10 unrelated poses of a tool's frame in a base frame.
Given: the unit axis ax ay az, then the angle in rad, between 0 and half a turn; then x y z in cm.
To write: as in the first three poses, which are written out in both.
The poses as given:
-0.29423 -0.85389 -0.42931 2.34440 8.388 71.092 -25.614
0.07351 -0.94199 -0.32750 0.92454 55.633 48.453 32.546
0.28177 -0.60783 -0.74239 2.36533 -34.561 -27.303 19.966
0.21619 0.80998 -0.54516 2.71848 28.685 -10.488 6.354
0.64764 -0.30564 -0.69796 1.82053 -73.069 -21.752 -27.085
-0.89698 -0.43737 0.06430 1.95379 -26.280 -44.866 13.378
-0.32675 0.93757 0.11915 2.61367 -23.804 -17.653 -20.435
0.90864 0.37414 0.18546 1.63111 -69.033 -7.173 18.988
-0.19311 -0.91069 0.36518 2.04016 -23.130 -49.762 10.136
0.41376 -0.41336 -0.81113 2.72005 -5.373 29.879 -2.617
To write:
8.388 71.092 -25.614 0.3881 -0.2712 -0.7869 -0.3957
55.633 48.453 32.546 0.8950 0.0328 -0.4201 -0.1461
-34.561 -27.303 19.966 0.3785 0.2608 -0.5626 -0.6872
28.685 -10.488 6.354 0.2100 0.2114 0.7919 -0.5330
-73.069 -21.752 -27.085 0.6135 0.5114 -0.2414 -0.5512
-26.280 -44.866 13.378 0.5596 -0.7434 -0.3625 0.0533
-23.804 -17.653 -20.435 0.2609 -0.3154 0.9051 0.1150
-69.033 -7.173 18.988 0.6855 0.6616 0.2724 0.1350
-23.130 -49.762 10.136 0.5233 -0.1646 -0.7760 0.3112
-5.373 29.879 -2.617 0.2092 0.4046 -0.4042 -0.7932

